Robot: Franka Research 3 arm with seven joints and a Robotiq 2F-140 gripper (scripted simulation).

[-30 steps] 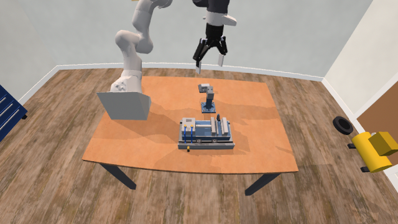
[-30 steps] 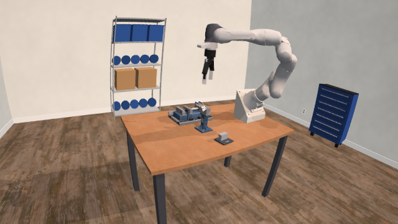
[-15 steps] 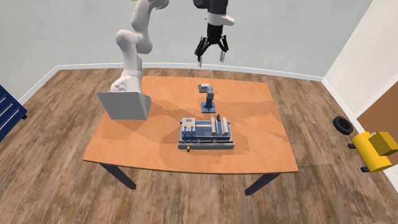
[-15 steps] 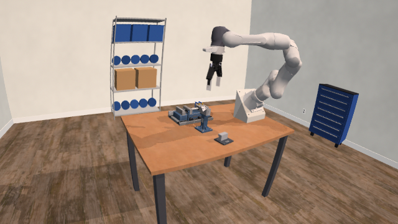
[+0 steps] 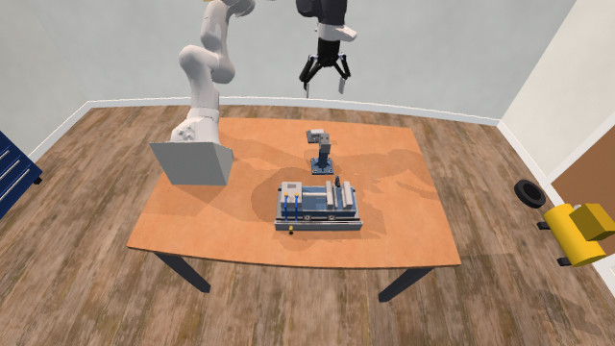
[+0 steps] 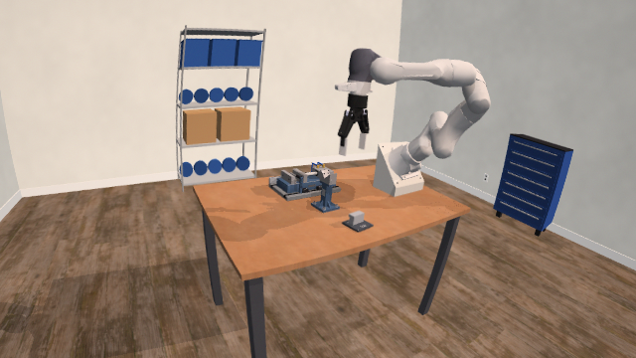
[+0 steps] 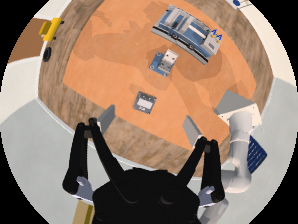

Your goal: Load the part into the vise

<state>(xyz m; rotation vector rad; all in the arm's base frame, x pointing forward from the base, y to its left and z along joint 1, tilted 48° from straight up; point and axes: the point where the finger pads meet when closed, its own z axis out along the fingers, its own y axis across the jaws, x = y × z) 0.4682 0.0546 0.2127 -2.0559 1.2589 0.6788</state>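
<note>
My hand is 10 mm past the part, 50 mm to the right of it and 260 mm above it. From my hand the other things lie so: fixed jaw 110 mm ahead, 330 mm to the right, 210 mm below; then air cylinder 90 mm behind, 340 mm to the right, 210 mm below; then infeed plate 10 mm behind, 70 mm to the left, 280 mm below.
</note>
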